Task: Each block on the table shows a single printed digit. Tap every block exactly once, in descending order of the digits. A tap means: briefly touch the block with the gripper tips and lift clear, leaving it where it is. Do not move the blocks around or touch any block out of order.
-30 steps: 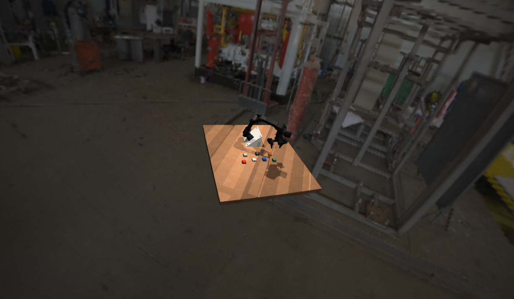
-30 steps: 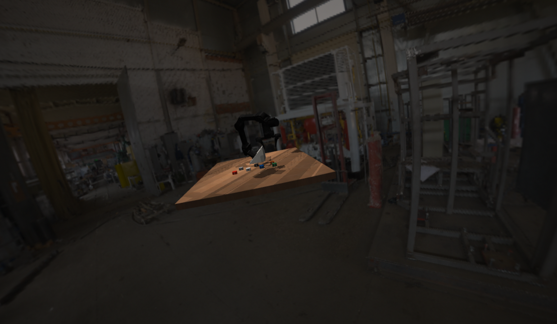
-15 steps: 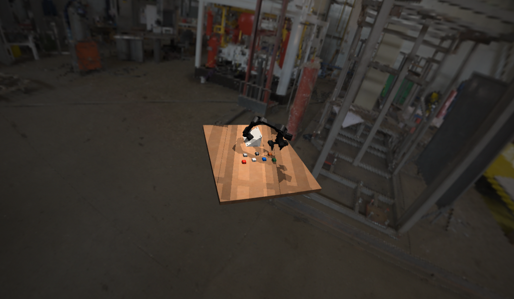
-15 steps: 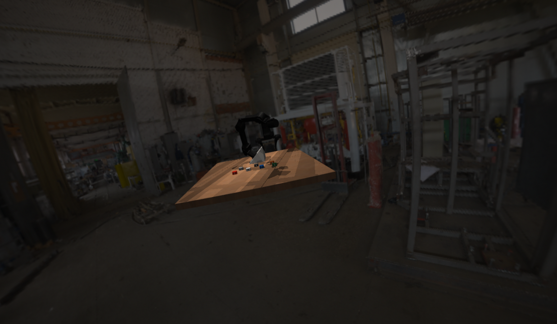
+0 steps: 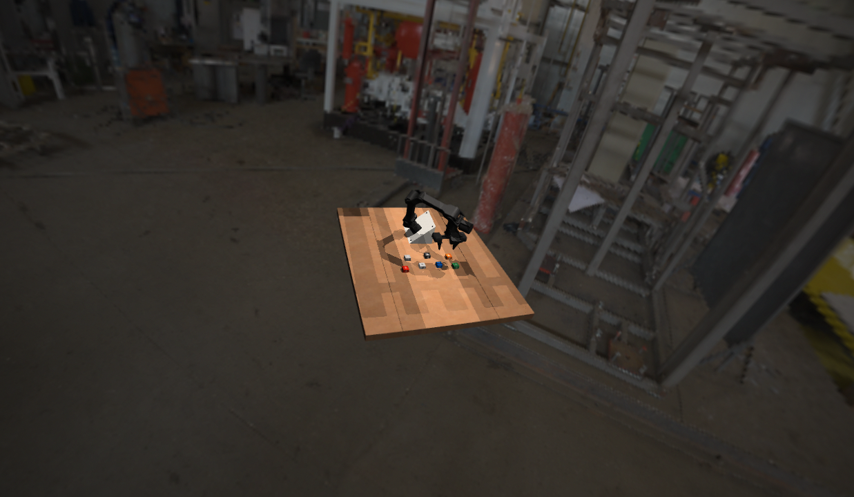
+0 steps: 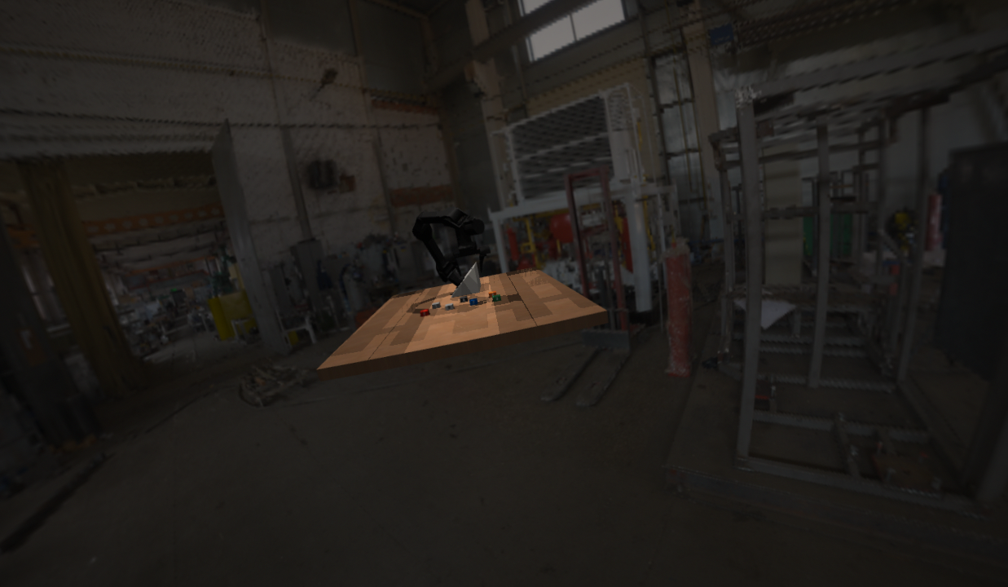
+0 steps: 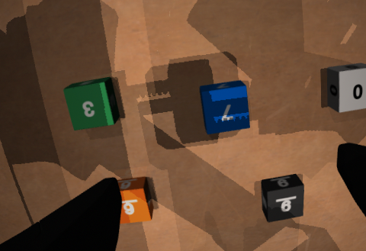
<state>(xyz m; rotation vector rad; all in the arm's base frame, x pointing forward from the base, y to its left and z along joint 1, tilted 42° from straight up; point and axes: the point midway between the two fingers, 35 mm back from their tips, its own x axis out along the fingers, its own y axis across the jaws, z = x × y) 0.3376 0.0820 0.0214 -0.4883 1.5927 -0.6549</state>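
My gripper tip is 12 cm above the black block, 10 cm past it and 5 cm to the left of it. From my gripper tip the other things lie so: green block 12 cm below, 8 cm to the left, 1 cm ahead; then blue block 12 cm below, 1 cm to the right, 1 cm behind; then orange block 12 cm below, 8 cm to the left, 8 cm behind.
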